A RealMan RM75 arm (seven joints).
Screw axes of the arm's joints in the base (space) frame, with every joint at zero. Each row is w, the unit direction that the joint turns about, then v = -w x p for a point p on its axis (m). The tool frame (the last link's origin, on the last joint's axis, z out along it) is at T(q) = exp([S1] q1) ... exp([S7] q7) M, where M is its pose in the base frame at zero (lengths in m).
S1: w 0 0 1 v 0 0 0
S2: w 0 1 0 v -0.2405 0 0
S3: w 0 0 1 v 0 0 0
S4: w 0 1 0 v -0.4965 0 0
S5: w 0 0 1 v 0 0 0
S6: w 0 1 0 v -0.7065 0 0
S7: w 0 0 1 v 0 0 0
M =
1 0 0 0
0 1 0 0
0 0 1 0.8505
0 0 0 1
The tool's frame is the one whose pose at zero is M.
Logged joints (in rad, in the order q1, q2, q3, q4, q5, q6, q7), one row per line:
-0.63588, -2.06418, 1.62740, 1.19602, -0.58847, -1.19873, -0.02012
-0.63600, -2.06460, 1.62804, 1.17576, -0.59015, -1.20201, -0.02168
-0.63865, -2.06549, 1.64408, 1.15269, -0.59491, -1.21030, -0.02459
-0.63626, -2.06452, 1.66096, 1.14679, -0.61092, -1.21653, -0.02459
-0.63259, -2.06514, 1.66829, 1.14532, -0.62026, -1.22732, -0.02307
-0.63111, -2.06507, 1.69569, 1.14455, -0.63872, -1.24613, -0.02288
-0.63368, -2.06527, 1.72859, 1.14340, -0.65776, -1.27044, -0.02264
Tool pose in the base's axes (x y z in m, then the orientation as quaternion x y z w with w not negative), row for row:
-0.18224, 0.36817, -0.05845, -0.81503, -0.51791, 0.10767, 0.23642
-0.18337, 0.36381, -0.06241, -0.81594, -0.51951, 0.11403, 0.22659
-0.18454, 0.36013, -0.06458, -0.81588, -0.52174, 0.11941, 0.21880
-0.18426, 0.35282, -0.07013, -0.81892, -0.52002, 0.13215, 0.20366
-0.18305, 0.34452, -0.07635, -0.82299, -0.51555, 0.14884, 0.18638
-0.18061, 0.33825, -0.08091, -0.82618, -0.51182, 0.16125, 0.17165
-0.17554, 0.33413, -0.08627, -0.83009, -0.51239, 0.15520, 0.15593
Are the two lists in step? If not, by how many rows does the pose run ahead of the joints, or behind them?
The pose runs 2 rows ahead of the joints: the pose in row i belongs to the joints in row i + 2.
